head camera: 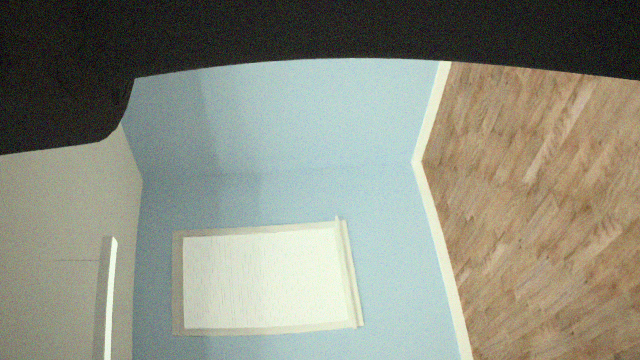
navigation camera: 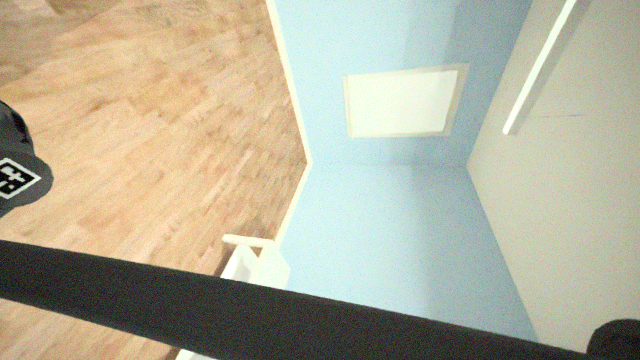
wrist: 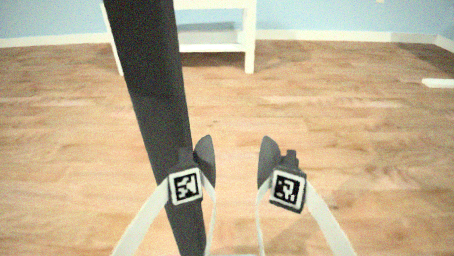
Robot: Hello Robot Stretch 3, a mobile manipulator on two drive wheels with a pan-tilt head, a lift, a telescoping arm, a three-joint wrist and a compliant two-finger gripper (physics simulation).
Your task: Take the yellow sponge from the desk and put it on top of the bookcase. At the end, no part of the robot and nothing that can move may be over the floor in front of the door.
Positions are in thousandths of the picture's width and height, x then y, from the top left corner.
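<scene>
A window with a blind (head camera: 418,779) is visible, and the navigation camera view shows the window with a blind too (navigation camera: 662,282). The gripper (wrist: 521,600) is visible as well.
</scene>
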